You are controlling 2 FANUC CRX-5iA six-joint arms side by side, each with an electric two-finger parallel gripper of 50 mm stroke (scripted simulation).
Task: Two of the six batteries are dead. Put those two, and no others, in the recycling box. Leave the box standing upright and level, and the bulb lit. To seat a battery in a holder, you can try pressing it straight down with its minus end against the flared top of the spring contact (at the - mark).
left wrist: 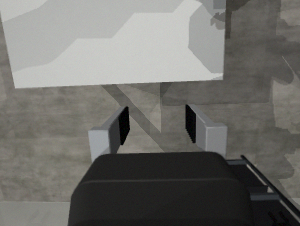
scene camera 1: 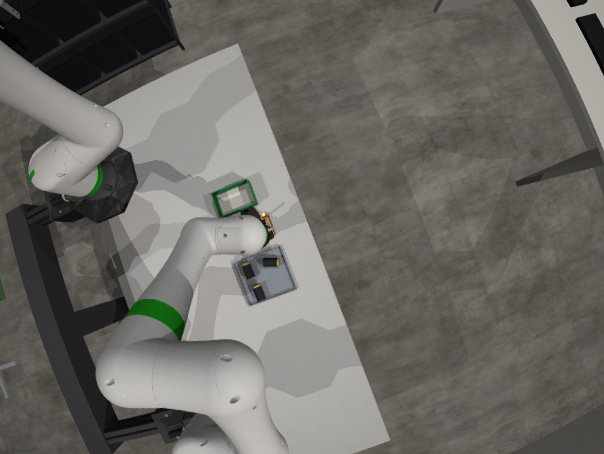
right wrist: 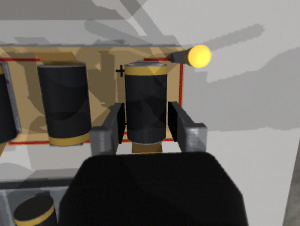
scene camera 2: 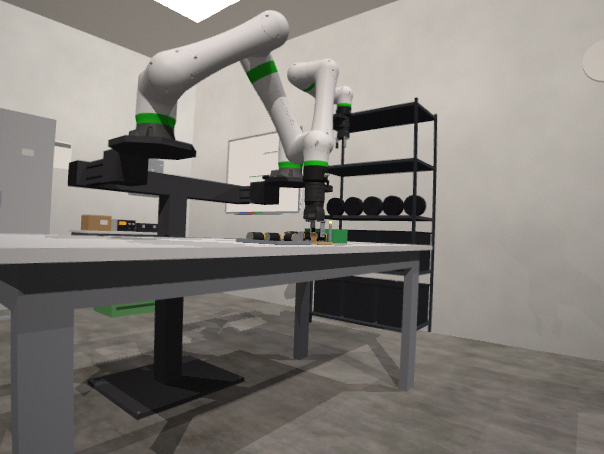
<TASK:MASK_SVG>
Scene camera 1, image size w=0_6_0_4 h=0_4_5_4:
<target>grey tray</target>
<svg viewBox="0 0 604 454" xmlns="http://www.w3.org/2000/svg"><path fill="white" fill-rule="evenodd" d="M281 246L233 263L249 307L297 290ZM261 283L266 300L258 302L252 286ZM250 262L255 277L247 280L241 264ZM262 259L280 258L280 266L263 267Z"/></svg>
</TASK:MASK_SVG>
